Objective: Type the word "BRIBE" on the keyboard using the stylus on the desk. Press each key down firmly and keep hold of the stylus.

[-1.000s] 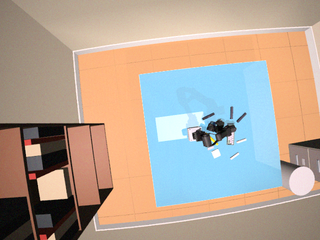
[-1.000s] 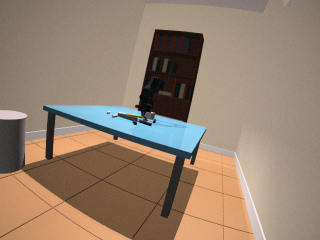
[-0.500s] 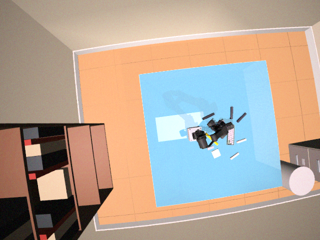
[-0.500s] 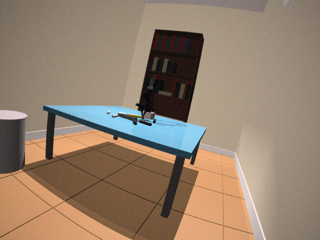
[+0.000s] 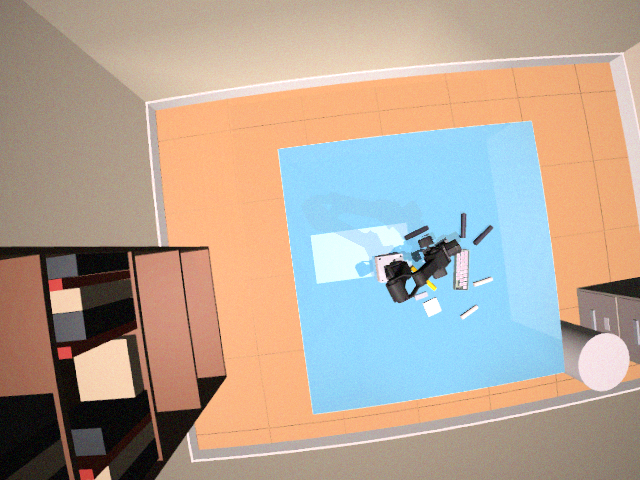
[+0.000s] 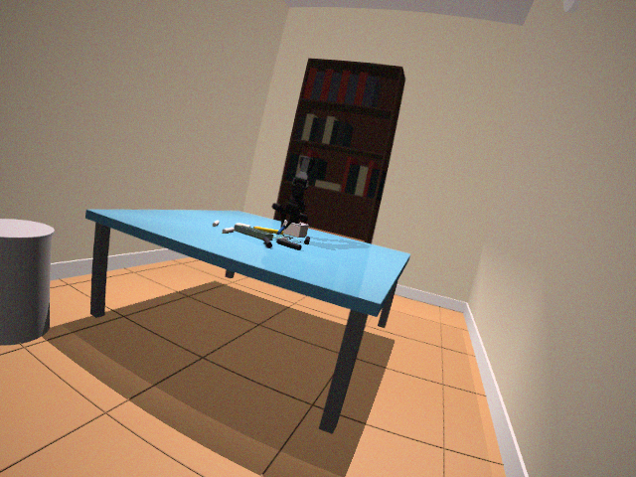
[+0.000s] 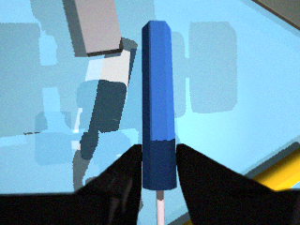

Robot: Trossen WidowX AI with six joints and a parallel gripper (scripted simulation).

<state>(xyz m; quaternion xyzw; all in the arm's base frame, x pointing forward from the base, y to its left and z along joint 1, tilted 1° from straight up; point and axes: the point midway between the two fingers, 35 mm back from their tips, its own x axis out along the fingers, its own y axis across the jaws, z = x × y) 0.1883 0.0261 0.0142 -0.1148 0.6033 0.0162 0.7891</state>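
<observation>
The stylus tip is 4 cm behind my gripper tip and 1 cm above it. Round my gripper tip: blue stylus right at my gripper tip; then yellow pencil 9 cm to the right, 4 cm below, 4 cm behind; then white block 24 cm to the right, 4 cm below, 2 cm behind.
</observation>
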